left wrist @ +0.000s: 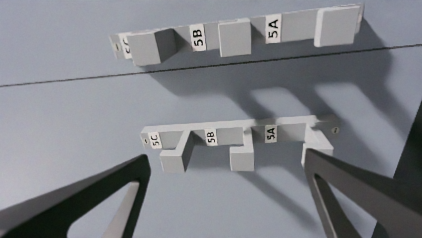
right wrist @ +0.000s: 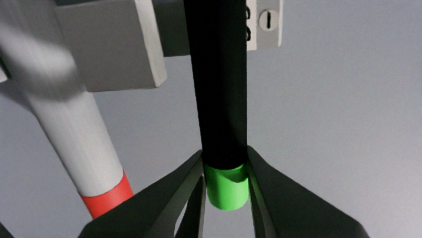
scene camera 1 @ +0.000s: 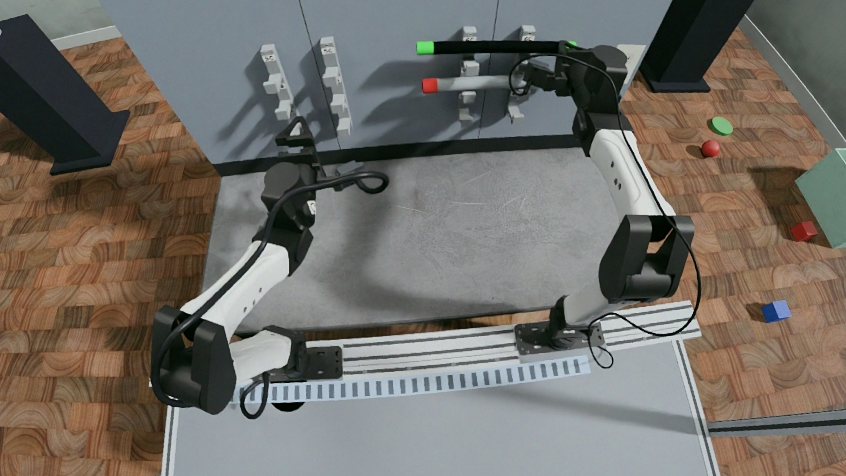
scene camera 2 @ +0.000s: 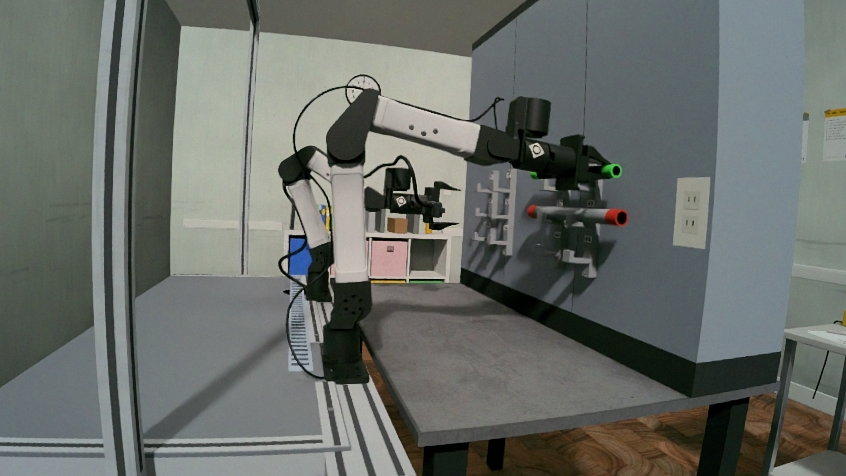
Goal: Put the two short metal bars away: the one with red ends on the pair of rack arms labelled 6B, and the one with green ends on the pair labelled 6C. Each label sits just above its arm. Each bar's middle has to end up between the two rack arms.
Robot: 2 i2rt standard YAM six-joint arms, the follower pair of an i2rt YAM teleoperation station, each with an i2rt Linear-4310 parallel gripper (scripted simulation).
Labels:
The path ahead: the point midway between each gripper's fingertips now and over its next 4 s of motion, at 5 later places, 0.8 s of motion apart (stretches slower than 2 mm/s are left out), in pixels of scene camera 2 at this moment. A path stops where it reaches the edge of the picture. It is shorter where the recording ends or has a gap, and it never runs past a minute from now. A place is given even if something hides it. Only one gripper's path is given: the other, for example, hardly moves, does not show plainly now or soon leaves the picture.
My right gripper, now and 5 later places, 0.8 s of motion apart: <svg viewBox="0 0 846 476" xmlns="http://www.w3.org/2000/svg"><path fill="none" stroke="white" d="M609 171L609 177L607 181L607 184L599 190L587 180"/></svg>

